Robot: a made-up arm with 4 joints. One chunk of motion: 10 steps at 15 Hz.
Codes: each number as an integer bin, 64 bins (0 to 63) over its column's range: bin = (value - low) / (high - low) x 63, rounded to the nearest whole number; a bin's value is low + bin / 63 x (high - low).
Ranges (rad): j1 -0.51..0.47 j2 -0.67..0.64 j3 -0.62..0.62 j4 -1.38..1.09
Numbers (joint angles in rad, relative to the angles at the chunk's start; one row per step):
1: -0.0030 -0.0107 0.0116 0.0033
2: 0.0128 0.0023 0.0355 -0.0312
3: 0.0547 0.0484 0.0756 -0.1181
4: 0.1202 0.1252 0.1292 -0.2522
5: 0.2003 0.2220 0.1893 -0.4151
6: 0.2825 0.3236 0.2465 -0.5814
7: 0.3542 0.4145 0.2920 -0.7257
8: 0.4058 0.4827 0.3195 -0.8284
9: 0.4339 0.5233 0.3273 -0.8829
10: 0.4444 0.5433 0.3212 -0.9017
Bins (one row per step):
1: 33 32 32 35
2: 34 32 33 34
3: 36 35 35 32
4: 41 38 38 29
5: 46 43 41 25
6: 51 48 44 20
7: 56 52 46 17
8: 59 55 48 14
9: 61 57 48 13
10: 61 58 48 12

